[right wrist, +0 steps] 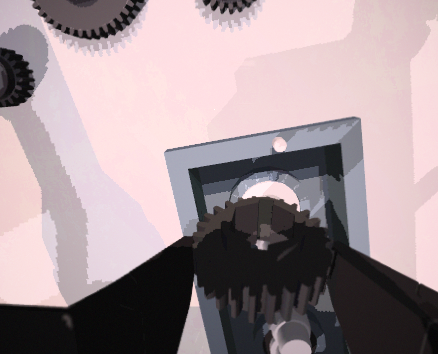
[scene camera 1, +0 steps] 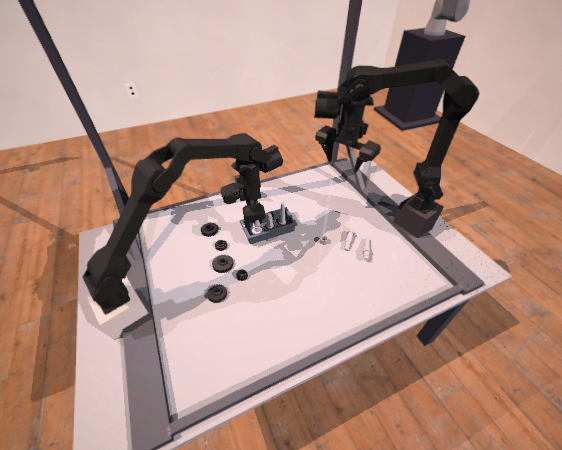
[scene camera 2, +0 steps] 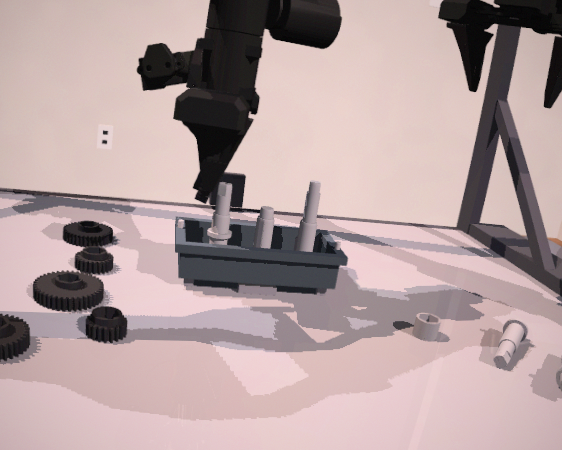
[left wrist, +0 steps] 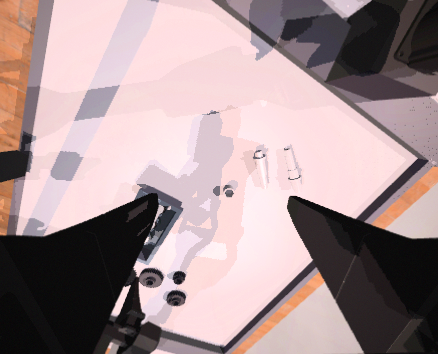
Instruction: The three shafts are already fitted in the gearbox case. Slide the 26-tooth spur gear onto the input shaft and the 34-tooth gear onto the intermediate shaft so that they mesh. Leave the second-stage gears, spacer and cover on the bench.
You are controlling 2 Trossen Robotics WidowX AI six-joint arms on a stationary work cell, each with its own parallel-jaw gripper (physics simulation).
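Frame: origin at the left arm's base, x left, y ahead, z down, level; millimetres.
Seen in the pictures: left gripper, between the fingertips: (scene camera 1: 342, 166) (scene camera 2: 508, 99) (left wrist: 224, 200); right gripper, between the fingertips: (right wrist: 259, 250) (scene camera 2: 210, 186); left arm's base, origin of its link: (scene camera 1: 421, 204) (left wrist: 433, 35); right arm's base, origin of its link: (scene camera 1: 113, 299).
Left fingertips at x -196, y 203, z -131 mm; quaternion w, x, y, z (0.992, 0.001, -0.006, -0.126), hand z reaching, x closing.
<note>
Offsets run from my left fingertips to a thing's top centre.
The grey gearbox case {dx -101, dy +219, dz +181 mm} (scene camera 1: 275, 233) (scene camera 2: 260, 272) (right wrist: 178, 175) stands on the bench. Its three pale shafts {dx -112, dy +260, dz +134 mm} (scene camera 2: 221, 210) {dx -100, dy +214, dz +156 mm} (scene camera 2: 265, 227) {dx -87, dy +168, dz +122 mm} (scene camera 2: 309, 215) stand upright. My right gripper (scene camera 1: 255, 219) (scene camera 2: 202, 195) (right wrist: 259, 250) is shut on a dark spur gear {dx -110, dy +282, dz +109 mm} (right wrist: 265, 270), which looks tilted in the right wrist view, over the case's end. A pale spot shows in its bore. Its tooth count cannot be read, and scene camera 2 does not show it clearly. My left gripper (scene camera 1: 344, 165) (scene camera 2: 511, 98) (left wrist: 224, 200) is open and empty, high above the bench.
Several dark gears {dx -235, dy +382, dz +220 mm} (scene camera 1: 210, 229) {dx -74, dy +421, dz +220 mm} (scene camera 1: 222, 263) {dx +12, dy +489, dz +220 mm} (scene camera 1: 217, 293) (scene camera 2: 68, 290) {dx +2, dy +397, dz +220 mm} (scene camera 2: 106, 325) lie left of the case. A pale spacer ring {dx +54, dy +97, dz +220 mm} (scene camera 1: 325, 240) (scene camera 2: 426, 327) (left wrist: 228, 190) and two pale stepped shafts {dx +106, dy +29, dz +213 mm} (scene camera 1: 349, 240) {dx +170, dy +12, dz +213 mm} (scene camera 1: 367, 250) lie to its right. No cover is recognisable.
</note>
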